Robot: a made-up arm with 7 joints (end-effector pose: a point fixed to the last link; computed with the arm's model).
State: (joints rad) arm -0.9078 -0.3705 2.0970 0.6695 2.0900 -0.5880 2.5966
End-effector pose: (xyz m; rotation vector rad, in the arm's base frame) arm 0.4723 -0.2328 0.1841 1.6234 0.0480 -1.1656
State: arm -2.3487 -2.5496 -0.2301 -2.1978 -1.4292 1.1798 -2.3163
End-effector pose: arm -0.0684 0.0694 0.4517 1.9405 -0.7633 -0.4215
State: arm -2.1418 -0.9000 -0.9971 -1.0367 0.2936 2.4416 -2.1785
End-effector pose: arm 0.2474 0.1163 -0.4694 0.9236 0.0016 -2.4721
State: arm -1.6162 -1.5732 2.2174 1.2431 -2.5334 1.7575 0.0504
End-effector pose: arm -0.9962 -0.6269 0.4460 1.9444 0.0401 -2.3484
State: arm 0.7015 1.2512 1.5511 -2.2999 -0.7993 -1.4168 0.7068
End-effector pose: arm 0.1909 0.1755 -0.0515 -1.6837 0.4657 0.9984
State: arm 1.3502 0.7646 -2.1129 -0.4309 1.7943 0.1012 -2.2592
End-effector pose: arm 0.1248 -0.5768 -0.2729 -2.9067 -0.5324 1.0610
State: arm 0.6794 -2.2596 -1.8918 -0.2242 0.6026 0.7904 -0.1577
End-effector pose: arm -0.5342 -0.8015 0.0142 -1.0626 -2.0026 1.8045
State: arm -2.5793 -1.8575 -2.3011 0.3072 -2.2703 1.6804 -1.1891
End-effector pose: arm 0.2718 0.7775 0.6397 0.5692 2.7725 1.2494
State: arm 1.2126 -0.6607 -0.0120 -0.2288 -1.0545 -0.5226 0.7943
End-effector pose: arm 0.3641 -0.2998 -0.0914 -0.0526 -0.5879 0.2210
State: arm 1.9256 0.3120 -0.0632 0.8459 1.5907 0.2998 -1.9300
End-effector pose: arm 0.4891 0.5606 0.5559 0.5993 0.4868 0.1284
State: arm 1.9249 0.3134 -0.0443 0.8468 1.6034 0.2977 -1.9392
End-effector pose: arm 0.4821 0.5707 0.5527 0.5950 0.4842 0.1313
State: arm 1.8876 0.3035 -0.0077 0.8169 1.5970 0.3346 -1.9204
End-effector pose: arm 0.5050 0.5789 0.5436 0.5949 0.5214 0.1149
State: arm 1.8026 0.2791 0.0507 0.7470 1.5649 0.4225 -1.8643
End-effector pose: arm 0.5697 0.5793 0.5244 0.6053 0.6115 0.0700
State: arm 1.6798 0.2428 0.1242 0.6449 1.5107 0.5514 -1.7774
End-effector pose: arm 0.6720 0.5596 0.4905 0.6366 0.7459 -0.0034
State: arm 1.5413 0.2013 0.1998 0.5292 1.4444 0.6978 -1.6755
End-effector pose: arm 0.7917 0.5105 0.4406 0.6943 0.8988 -0.0945
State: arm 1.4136 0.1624 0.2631 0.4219 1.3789 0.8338 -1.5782
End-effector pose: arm 0.8997 0.4389 0.3813 0.7701 1.0389 -0.1842
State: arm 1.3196 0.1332 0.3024 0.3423 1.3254 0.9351 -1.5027
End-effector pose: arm 0.9743 0.3667 0.3291 0.8431 1.1402 -0.2520
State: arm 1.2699 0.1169 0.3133 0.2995 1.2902 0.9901 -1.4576
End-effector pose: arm 1.0128 0.3150 0.2990 0.8939 1.1928 -0.2877
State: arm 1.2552 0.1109 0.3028 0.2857 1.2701 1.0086 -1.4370
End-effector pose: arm 1.0273 0.2857 0.2908 0.9208 1.2085 -0.2976
